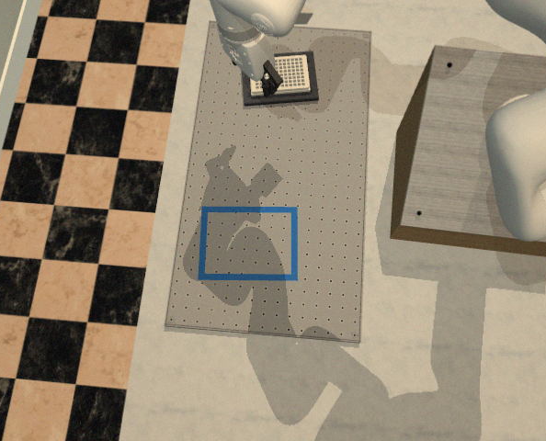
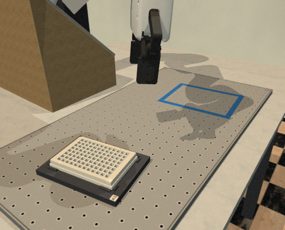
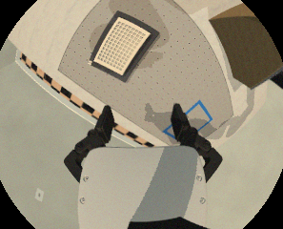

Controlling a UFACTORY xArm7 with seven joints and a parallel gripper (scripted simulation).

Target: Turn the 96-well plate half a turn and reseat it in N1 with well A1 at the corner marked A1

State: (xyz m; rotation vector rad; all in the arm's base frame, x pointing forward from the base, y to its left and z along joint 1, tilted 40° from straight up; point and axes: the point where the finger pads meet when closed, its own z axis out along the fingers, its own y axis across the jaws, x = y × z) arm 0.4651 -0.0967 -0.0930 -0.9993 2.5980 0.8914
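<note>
The white 96-well plate is 15 cm below my hand, 9 cm to the right of it and 4 cm behind it. The rest, counted from my hand: dark plate nest N1: 16 cm below, 9 cm to the right, 4 cm behind; then A1 label: 16 cm below, 14 cm to the right, 4 cm ahead.
</note>
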